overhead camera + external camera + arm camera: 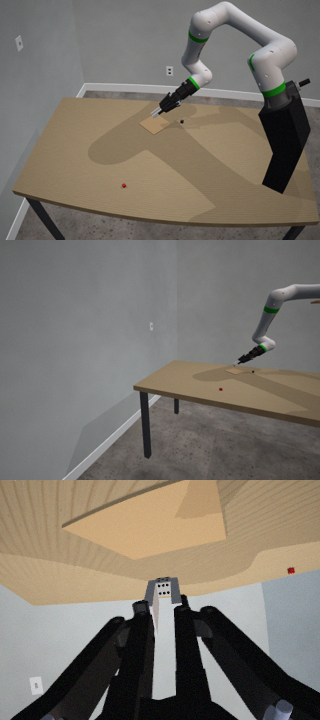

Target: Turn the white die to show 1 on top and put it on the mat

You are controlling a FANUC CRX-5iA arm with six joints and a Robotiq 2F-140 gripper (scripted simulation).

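My hand is 2 cm short of the tan mat, 1 cm to the right of it and 8 cm above it. Round my hand: black die: 15 cm behind, 1 cm to the right, 8 cm below; then white die: 2 cm ahead, 1 cm to the left, 2 cm below; then red die: 14 cm ahead, 50 cm to the left, 8 cm below.
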